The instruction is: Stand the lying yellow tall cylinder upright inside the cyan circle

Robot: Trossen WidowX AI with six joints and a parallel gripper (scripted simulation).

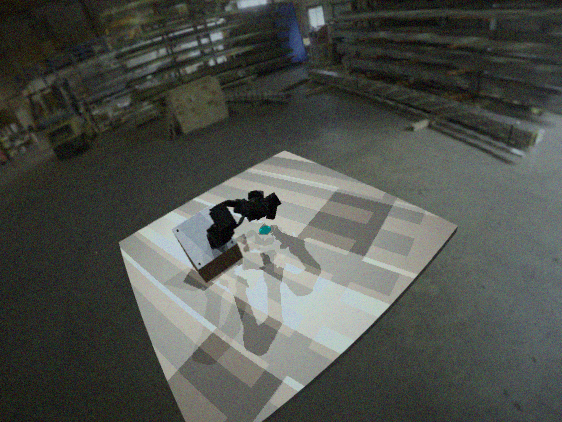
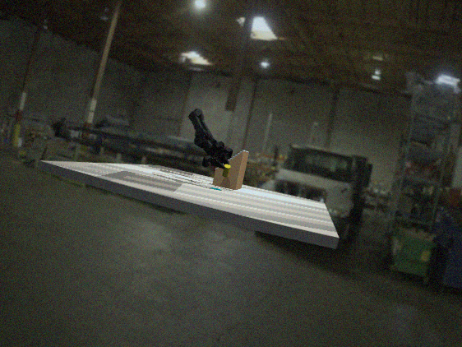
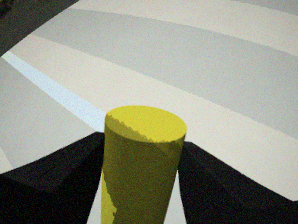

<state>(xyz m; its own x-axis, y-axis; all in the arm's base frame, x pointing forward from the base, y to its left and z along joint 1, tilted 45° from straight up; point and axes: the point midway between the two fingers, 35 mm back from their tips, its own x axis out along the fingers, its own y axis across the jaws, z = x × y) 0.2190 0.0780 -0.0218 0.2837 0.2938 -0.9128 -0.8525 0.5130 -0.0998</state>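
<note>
The cyan circle is 10 mm ahead of my gripper tip, 40 mm to the right of it and 120 mm below it. Round my gripper tip: yellow tall cylinder: 10 mm behind, 20 mm below.
</note>
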